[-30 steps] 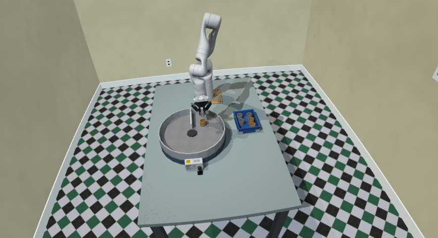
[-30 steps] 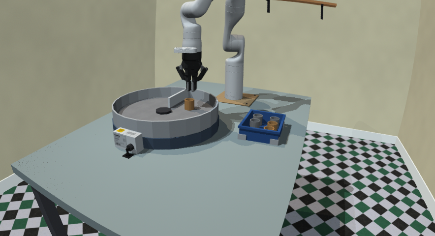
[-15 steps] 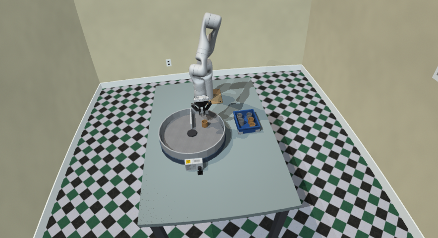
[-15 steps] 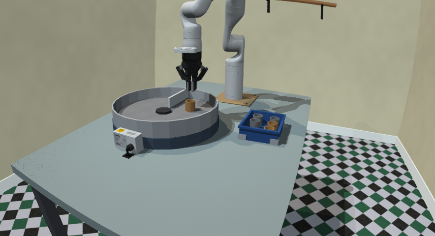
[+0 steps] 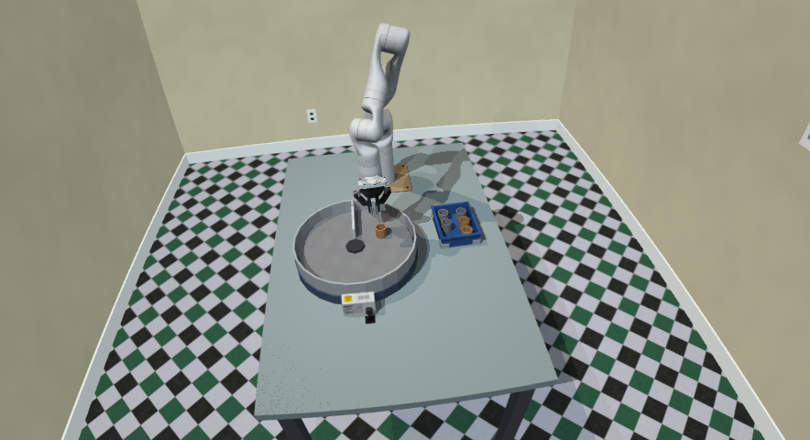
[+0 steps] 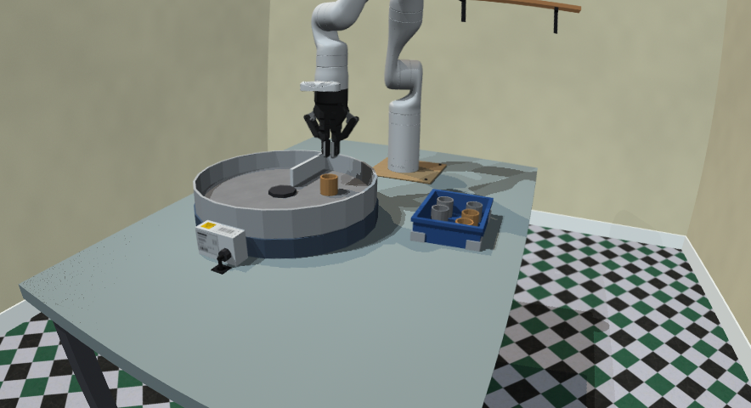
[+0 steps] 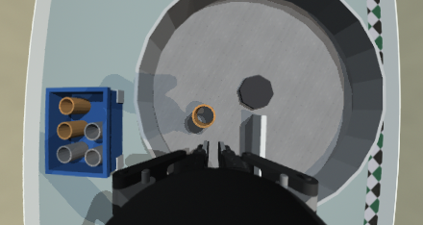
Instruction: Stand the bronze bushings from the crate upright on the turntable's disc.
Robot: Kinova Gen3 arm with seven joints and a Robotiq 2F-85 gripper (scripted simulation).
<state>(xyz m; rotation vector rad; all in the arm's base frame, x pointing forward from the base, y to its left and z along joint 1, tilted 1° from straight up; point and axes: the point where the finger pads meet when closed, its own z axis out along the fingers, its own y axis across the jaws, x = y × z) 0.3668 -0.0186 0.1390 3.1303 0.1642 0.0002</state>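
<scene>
Right now my hand is 3 cm past the blue crate, 29 cm to the right of it and 12 cm above it. Round my hand: turntable disc 10 cm ahead, 7 cm to the right, 9 cm below.
</scene>
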